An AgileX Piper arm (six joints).
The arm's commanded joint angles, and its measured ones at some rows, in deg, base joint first. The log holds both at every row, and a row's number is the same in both.
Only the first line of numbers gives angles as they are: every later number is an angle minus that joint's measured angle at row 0.
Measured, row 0: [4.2, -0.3, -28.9, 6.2, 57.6, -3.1]
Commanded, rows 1 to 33: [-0.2, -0.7, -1.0, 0.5, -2.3, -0.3]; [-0.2, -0.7, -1.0, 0.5, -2.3, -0.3]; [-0.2, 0.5, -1.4, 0.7, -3.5, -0.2]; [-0.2, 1.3, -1.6, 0.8, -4.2, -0.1]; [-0.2, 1.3, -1.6, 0.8, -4.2, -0.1]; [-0.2, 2.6, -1.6, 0.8, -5.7, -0.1]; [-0.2, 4.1, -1.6, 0.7, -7.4, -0.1]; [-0.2, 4.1, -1.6, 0.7, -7.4, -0.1]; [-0.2, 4.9, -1.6, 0.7, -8.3, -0.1]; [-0.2, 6.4, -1.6, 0.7, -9.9, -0.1]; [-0.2, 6.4, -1.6, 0.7, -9.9, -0.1]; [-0.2, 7.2, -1.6, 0.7, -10.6, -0.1]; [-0.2, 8.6, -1.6, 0.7, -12.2, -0.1]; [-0.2, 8.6, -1.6, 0.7, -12.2, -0.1]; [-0.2, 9.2, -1.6, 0.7, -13.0, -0.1]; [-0.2, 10.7, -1.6, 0.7, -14.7, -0.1]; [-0.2, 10.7, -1.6, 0.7, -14.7, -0.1]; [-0.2, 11.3, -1.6, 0.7, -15.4, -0.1]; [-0.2, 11.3, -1.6, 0.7, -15.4, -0.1]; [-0.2, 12.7, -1.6, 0.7, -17.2, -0.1]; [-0.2, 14.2, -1.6, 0.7, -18.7, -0.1]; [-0.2, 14.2, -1.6, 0.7, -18.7, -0.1]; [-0.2, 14.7, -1.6, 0.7, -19.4, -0.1]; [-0.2, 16.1, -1.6, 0.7, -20.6, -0.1]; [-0.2, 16.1, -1.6, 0.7, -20.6, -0.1]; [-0.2, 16.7, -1.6, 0.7, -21.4, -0.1]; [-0.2, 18.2, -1.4, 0.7, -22.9, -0.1]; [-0.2, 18.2, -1.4, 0.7, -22.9, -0.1]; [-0.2, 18.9, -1.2, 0.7, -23.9, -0.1]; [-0.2, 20.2, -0.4, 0.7, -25.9, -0.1]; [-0.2, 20.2, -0.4, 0.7, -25.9, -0.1]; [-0.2, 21.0, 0.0, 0.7, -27.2, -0.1]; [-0.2, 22.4, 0.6, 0.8, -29.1, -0.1]
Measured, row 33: [0.0, 20.8, -0.2, 0.5, -25.7, 0.0]
